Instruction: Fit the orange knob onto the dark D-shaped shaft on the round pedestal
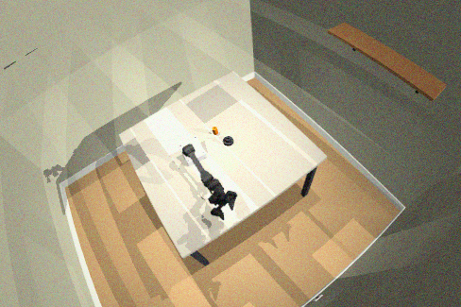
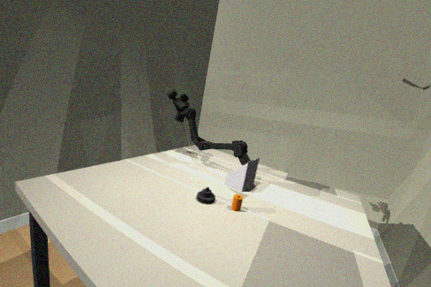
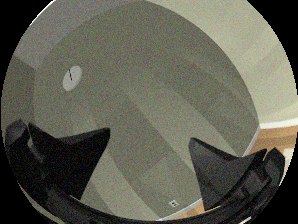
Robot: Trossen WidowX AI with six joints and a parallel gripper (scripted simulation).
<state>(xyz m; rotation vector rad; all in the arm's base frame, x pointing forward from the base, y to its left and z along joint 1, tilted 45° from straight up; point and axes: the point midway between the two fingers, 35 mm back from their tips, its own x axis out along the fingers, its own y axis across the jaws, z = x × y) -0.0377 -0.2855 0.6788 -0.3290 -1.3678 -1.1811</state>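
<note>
My gripper tip is now 800 mm to the right of the orange knob, 380 mm above it and 350 mm short of it. Round my gripper tip: dark round pedestal (670 mm to the left, 380 mm below, 380 mm ahead).
</note>
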